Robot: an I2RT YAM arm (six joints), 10 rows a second.
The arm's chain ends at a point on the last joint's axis. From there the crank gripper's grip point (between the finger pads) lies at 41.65 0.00 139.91 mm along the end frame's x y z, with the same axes.
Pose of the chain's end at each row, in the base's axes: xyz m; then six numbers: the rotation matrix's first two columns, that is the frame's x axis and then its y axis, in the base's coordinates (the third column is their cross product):
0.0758, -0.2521, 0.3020, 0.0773, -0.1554, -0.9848, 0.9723, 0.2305, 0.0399
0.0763, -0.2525, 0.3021, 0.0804, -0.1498, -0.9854, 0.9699, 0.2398, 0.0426
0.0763, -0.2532, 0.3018, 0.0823, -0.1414, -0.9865, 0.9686, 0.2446, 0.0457
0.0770, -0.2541, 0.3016, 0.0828, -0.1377, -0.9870, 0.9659, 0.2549, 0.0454
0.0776, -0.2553, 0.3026, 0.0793, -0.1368, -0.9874, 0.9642, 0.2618, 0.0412
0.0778, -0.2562, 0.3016, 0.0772, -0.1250, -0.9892, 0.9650, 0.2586, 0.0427
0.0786, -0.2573, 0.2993, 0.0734, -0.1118, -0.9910, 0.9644, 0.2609, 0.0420
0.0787, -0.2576, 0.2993, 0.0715, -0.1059, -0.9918, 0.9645, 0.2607, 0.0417
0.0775, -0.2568, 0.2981, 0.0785, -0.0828, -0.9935, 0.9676, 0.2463, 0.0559
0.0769, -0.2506, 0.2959, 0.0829, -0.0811, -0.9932, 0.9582, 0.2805, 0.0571
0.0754, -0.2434, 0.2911, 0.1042, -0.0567, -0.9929, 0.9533, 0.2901, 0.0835
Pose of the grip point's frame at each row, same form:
0.1099, -0.3930, 0.2846, 0.0773, -0.1554, -0.9848, 0.9723, 0.2305, 0.0399
0.1118, -0.3929, 0.2841, 0.0804, -0.1498, -0.9854, 0.9699, 0.2398, 0.0426
0.1126, -0.3933, 0.2827, 0.0823, -0.1414, -0.9865, 0.9686, 0.2446, 0.0457
0.1148, -0.3937, 0.2821, 0.0828, -0.1377, -0.9870, 0.9659, 0.2549, 0.0454
0.1163, -0.3947, 0.2828, 0.0793, -0.1368, -0.9874, 0.9642, 0.2618, 0.0412
0.1161, -0.3954, 0.2801, 0.0772, -0.1250, -0.9892, 0.9650, 0.2586, 0.0427
0.1172, -0.3961, 0.2758, 0.0734, -0.1118, -0.9910, 0.9644, 0.2609, 0.0420
0.1172, -0.3963, 0.2749, 0.0715, -0.1059, -0.9918, 0.9645, 0.2607, 0.0417
0.1144, -0.3954, 0.2706, 0.0785, -0.0828, -0.9935, 0.9676, 0.2463, 0.0559
0.1187, -0.3878, 0.2687, 0.0829, -0.0811, -0.9932, 0.9582, 0.2805, 0.0571
0.1194, -0.3794, 0.2615, 0.1042, -0.0567, -0.9929, 0.9533, 0.2901, 0.0835

